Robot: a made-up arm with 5 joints.
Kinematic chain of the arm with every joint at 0, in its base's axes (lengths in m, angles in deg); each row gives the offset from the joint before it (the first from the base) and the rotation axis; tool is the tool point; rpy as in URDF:
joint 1: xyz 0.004 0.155 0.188 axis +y
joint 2: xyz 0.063 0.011 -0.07 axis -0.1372 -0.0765 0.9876
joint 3: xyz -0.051 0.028 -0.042 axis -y
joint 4: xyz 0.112 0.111 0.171 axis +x
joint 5: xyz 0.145 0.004 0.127 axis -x
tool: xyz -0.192 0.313 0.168 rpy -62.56 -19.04 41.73
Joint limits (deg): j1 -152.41..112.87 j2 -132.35..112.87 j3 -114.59..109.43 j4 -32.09..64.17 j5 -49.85..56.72
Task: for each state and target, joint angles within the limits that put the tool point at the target. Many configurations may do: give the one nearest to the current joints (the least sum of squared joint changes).
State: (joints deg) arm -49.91 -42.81 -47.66 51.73 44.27
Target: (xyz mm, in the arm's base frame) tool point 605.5 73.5 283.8
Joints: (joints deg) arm -20.14 -46.39 -80.84 48.41 36.09
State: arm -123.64 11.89 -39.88 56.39 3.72
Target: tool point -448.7 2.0 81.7
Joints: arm -143.56 -12.73 -26.60 64.17 -17.78
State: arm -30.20 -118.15 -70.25 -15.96 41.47
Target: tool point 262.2 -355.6 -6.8
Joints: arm -5.81 -132.35 -81.43 6.56 26.73
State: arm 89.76 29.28 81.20 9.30 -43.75
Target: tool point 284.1 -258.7 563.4
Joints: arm 111.69 51.49 72.71 13.69 -49.38
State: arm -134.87 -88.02 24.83 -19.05 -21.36
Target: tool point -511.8 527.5 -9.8
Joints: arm -144.96 -71.31 37.09 -7.42 -28.61
